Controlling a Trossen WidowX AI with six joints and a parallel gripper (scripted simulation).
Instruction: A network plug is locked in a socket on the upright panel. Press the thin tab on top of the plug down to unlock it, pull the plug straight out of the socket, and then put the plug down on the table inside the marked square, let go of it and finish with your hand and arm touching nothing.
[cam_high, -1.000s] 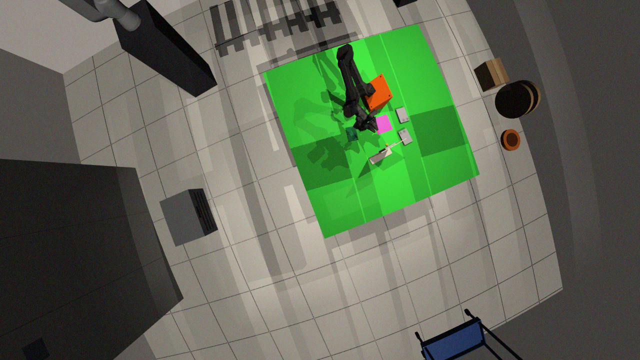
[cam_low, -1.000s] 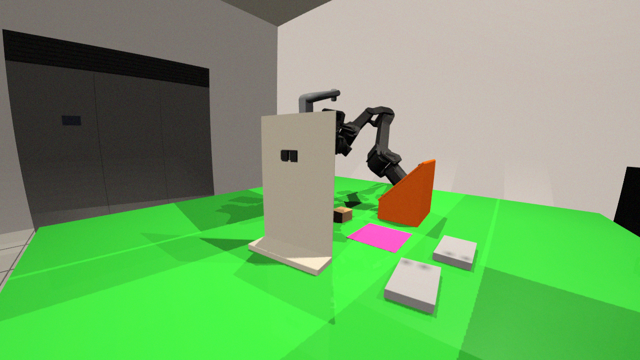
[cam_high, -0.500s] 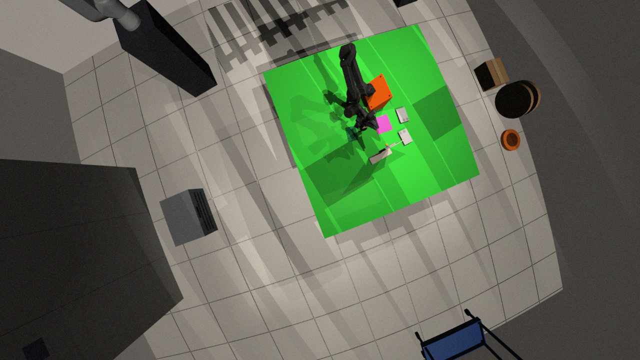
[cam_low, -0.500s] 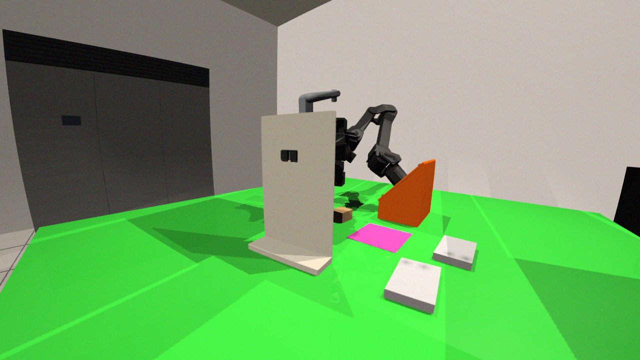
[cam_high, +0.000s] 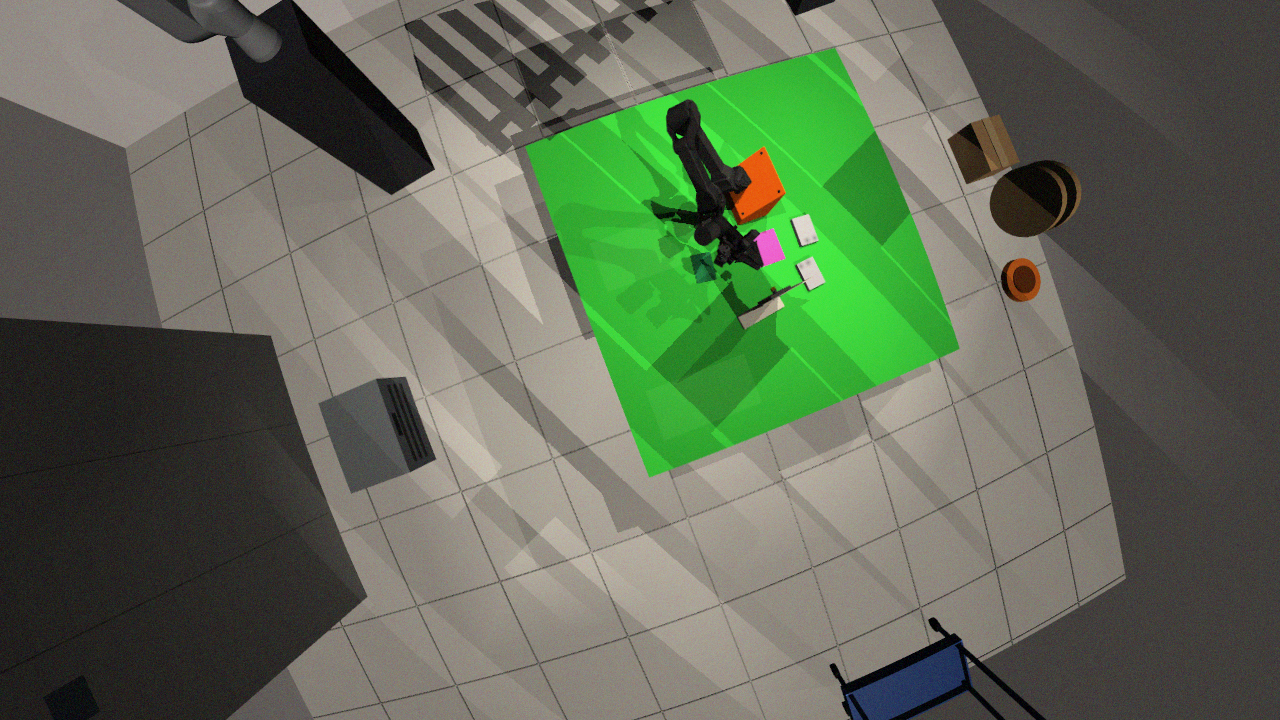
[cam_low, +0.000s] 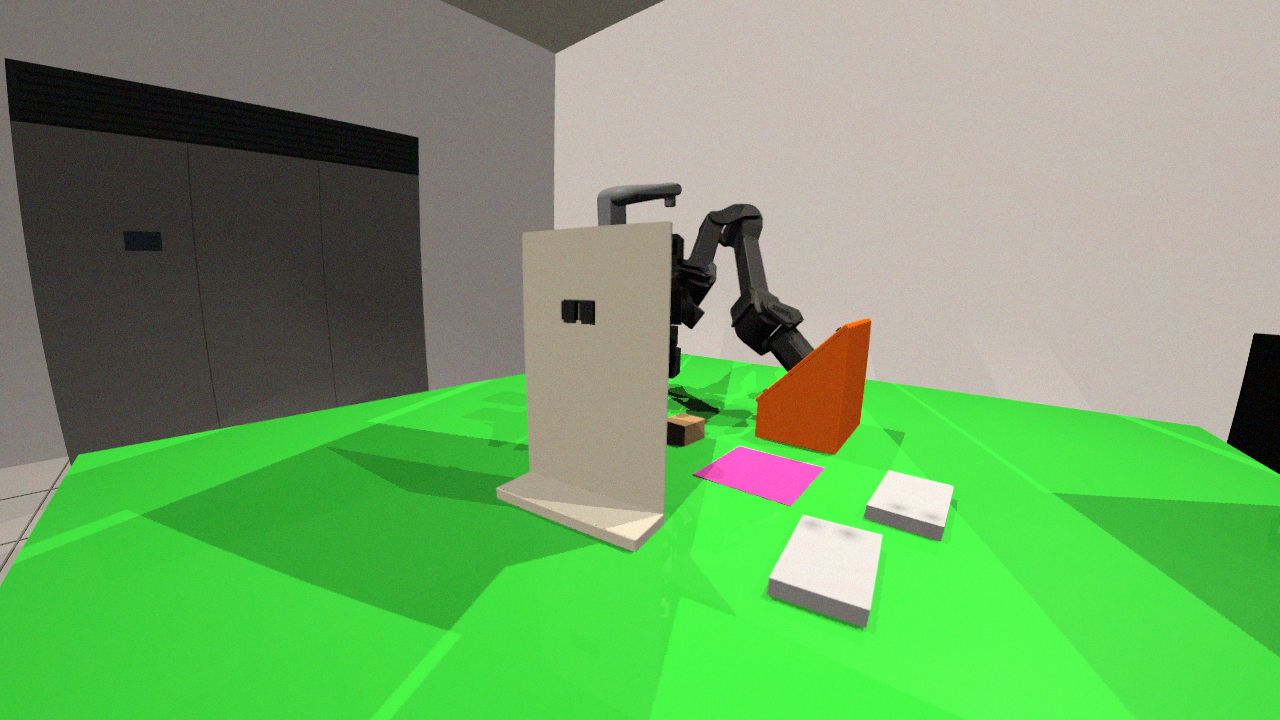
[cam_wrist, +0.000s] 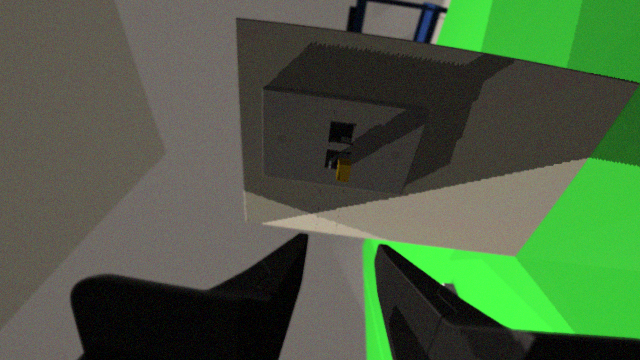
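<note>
Now: the yellow plug 9 cm ahead of my gripper tip. The rest, counted from my gripper tip: beige upright panel 11 cm ahead, 7 cm below; then pink square 19 cm below, 13 cm to the left, 7 cm behind.
</note>
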